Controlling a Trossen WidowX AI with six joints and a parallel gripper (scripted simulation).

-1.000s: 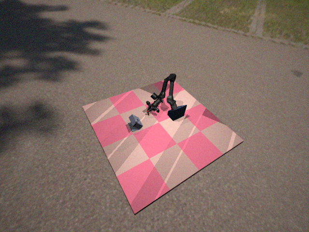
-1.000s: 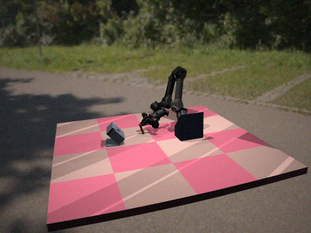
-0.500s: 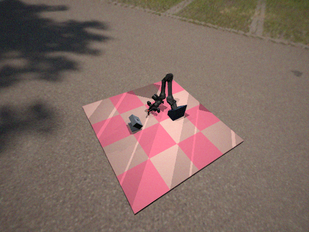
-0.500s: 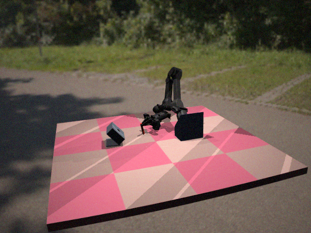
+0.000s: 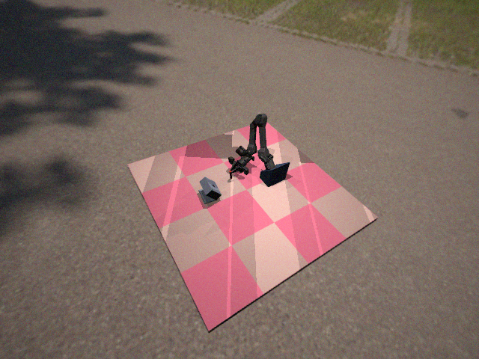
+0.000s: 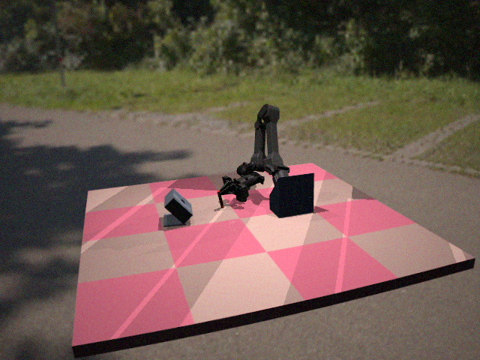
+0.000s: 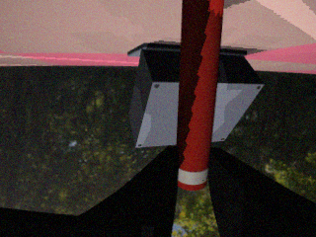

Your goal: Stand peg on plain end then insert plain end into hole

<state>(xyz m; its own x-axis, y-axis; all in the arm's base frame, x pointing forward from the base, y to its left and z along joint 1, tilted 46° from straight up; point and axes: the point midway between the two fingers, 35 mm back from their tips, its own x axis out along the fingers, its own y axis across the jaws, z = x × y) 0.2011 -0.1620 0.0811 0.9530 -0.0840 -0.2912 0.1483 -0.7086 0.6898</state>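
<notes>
My gripper tip is 10 mm above the peg. Round my gripper tip: sloped panel (200 mm ahead, 50 mm to the left, 10 mm below).
</notes>
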